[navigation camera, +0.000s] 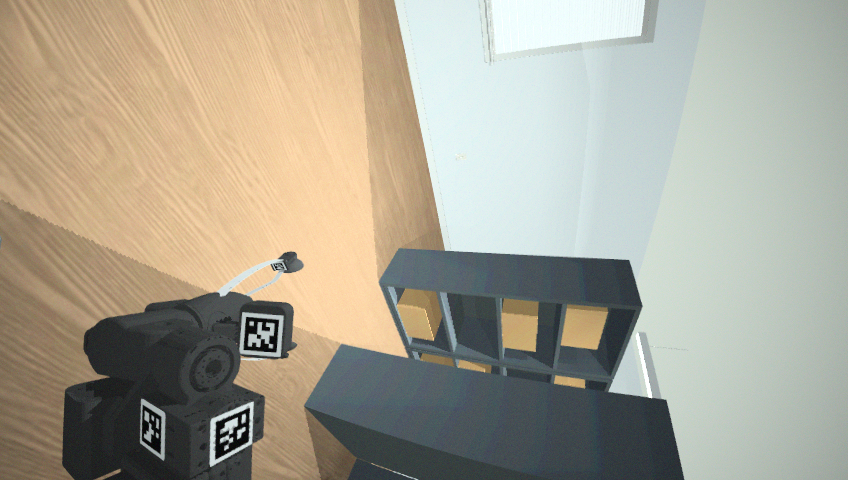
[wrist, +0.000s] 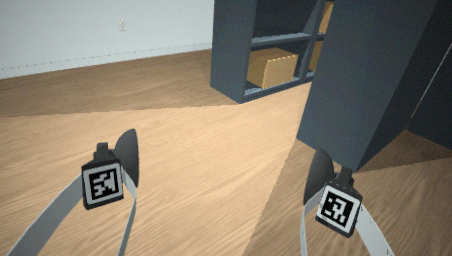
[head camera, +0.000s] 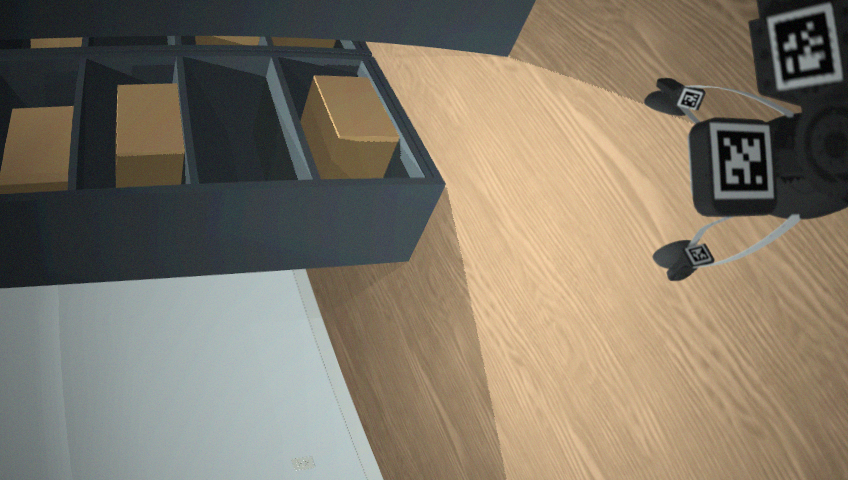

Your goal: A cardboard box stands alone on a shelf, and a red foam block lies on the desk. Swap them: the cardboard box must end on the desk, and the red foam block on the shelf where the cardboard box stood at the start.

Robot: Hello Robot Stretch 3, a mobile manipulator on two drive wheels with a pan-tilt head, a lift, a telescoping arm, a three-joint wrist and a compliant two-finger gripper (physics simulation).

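Places are measured from the robot's base along level axes (x back, y right, z up), in metres.
Where they show: gripper, between the fingertips: [navigation camera: 292, 303] [wrist: 224, 158] [head camera: 661, 179].
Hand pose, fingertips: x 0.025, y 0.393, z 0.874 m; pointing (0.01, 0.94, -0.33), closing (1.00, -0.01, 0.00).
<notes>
After its pixels a point has its place.
Cardboard boxes stand in separate compartments of a dark shelf unit [head camera: 226, 226] {x 0.012, y 2.328, z 0.841 m} [navigation camera: 523, 279] {x 0.020, y 2.321, z 1.143 m} [wrist: 227, 55] {x -0.020, y 2.364, z 0.375 m}: a bottom box [head camera: 357, 113] {x 0.463, y 2.520, z 0.219 m} [navigation camera: 419, 315] {x 0.412, y 2.474, z 0.279 m} [wrist: 280, 70] {x 0.499, y 2.554, z 0.225 m}, a middle box [head camera: 148, 118] {x 0.449, y 2.507, z 1.128 m} [navigation camera: 519, 327] {x 0.402, y 2.464, z 1.129 m} above an empty compartment, and a top box [head camera: 38, 142] {x 0.362, y 2.427, z 1.581 m} [navigation camera: 584, 327] {x 0.338, y 2.406, z 1.592 m}. More boxes show partly in the adjoining column. I cannot tell which box the task means. The red foam block and the desk do not show in these views. My gripper [head camera: 669, 180] {x 0.025, y 0.393, z 0.874 m} [wrist: 224, 158] {x 0.025, y 0.393, z 0.874 m} is open and empty over the floor, apart from the shelf unit; the navigation view hides most of one finger.
A second dark unit [head camera: 267, 17] {x 0.589, y 1.694, z 0.853 m} [navigation camera: 505, 416] {x 0.695, y 1.578, z 1.137 m} [wrist: 360, 75] {x 0.727, y 1.544, z 0.579 m} stands nearer and hides part of the first; its side is to the right in the wrist view. A pale wall [head camera: 178, 368] {x -0.746, y 3.528, z 0.952 m} [navigation camera: 505, 178] {x -1.032, y 3.268, z 0.866 m} [wrist: 100, 30] {x -1.417, y 2.920, z 0.358 m} runs behind the wooden floor [head camera: 565, 297] {x -0.252, y 1.518, z 0.000 m} [navigation camera: 238, 148] {x -0.500, y 0.841, z 0.000 m} [wrist: 200, 135] {x -0.147, y 1.659, z 0.000 m}.
</notes>
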